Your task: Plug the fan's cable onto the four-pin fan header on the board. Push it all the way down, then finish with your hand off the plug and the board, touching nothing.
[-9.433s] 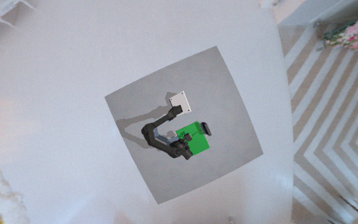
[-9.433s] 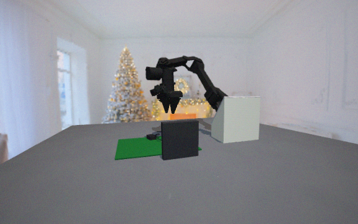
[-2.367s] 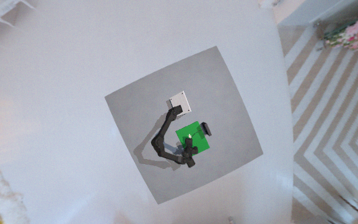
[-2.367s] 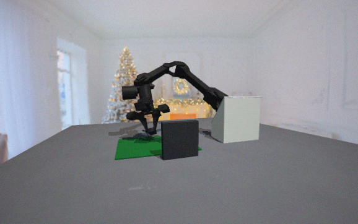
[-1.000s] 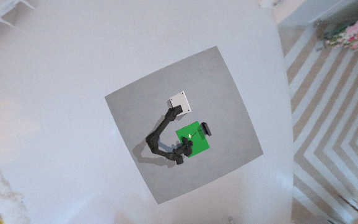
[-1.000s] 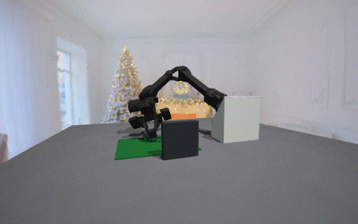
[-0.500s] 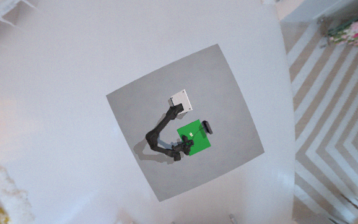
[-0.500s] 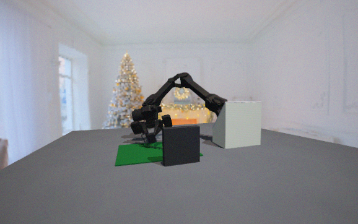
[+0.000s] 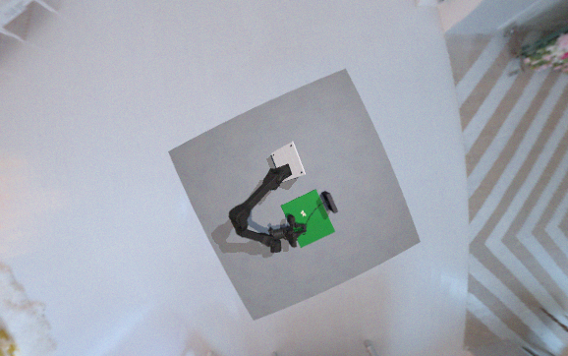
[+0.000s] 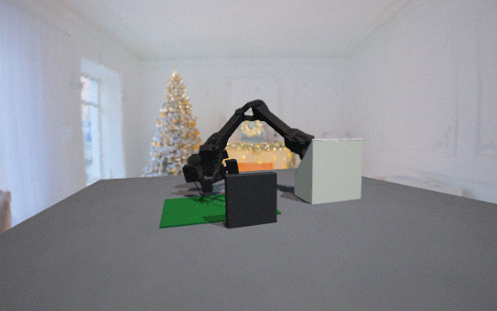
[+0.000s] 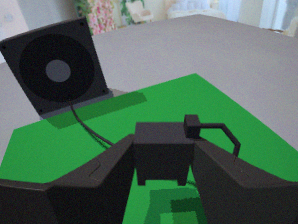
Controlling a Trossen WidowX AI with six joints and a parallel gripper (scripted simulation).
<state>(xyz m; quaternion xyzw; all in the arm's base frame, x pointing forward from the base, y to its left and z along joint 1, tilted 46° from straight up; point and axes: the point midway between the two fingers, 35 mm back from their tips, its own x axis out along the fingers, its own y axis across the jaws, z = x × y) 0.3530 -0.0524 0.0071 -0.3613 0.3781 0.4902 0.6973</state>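
My gripper tip is 3 cm past the board, 4 cm to the right of it and 8 cm above it. From my gripper tip the other things lie so: black fan plug 1 cm below; black fan 10 cm behind, 19 cm to the left, 1 cm below; white four-pin fan header 7 cm behind, 2 cm to the left, 6 cm below.
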